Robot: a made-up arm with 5 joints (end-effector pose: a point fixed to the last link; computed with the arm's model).
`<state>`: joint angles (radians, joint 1 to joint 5).
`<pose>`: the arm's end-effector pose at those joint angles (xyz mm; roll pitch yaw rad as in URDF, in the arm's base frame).
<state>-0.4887 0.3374 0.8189 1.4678 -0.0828</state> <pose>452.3 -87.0 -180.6 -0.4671 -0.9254 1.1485</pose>
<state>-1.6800 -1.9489 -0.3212 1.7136 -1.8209</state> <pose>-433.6 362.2 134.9 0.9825 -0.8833 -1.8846</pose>
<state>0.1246 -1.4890 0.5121 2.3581 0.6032</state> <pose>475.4 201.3 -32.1 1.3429 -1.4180 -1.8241</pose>
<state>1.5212 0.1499 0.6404 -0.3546 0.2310</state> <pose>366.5 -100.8 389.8 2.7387 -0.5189 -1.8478</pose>
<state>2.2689 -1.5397 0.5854 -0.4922 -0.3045</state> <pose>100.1 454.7 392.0 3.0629 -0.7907 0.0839</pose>
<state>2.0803 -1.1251 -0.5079 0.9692 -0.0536</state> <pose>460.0 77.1 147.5 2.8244 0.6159 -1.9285</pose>
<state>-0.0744 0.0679 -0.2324 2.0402 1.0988</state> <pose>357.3 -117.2 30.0 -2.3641 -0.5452 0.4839</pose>
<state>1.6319 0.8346 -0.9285 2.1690 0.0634</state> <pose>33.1 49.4 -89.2 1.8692 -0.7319 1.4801</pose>
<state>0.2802 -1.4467 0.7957 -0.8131 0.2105</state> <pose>504.4 413.7 -32.3 2.8741 0.6881 0.3335</pose>
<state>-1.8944 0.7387 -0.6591 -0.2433 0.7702</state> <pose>260.6 -189.6 17.6 -0.8302 -0.1267 -0.3991</pose>
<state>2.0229 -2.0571 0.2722 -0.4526 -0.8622</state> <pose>18.7 554.4 242.9 -2.8580 0.1214 0.7216</pose>
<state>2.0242 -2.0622 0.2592 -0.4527 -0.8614</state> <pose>19.1 554.4 241.1 -2.8537 0.1320 0.7248</pose>
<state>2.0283 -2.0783 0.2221 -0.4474 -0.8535</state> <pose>21.5 554.8 236.2 -2.8447 0.1583 0.7276</pose>
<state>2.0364 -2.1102 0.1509 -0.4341 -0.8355</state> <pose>26.8 556.0 225.6 -2.8310 0.2081 0.7292</pose>
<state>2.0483 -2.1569 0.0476 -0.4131 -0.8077</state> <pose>34.7 558.0 207.4 -2.8174 0.2817 0.7280</pose>
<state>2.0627 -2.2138 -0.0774 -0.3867 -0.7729</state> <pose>43.6 560.0 180.9 -2.8111 0.3742 0.7216</pose>
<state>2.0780 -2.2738 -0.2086 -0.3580 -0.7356</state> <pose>51.9 560.9 147.9 -2.8179 0.4746 0.7073</pose>
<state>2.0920 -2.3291 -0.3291 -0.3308 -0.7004</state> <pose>58.3 559.9 113.4 -2.8388 0.5689 0.6847</pose>
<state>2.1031 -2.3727 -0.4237 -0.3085 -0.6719</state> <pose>62.4 557.2 83.6 -2.8675 0.6433 0.6578</pose>
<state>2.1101 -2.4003 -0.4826 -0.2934 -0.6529</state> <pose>64.7 554.5 63.8 -2.8933 0.6890 0.6346</pose>
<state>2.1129 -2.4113 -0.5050 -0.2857 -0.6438</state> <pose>65.9 553.3 55.9 -2.9077 0.7051 0.6215</pose>
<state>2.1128 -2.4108 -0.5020 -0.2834 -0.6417</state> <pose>66.5 553.6 56.5 -2.9113 0.7009 0.6178</pose>
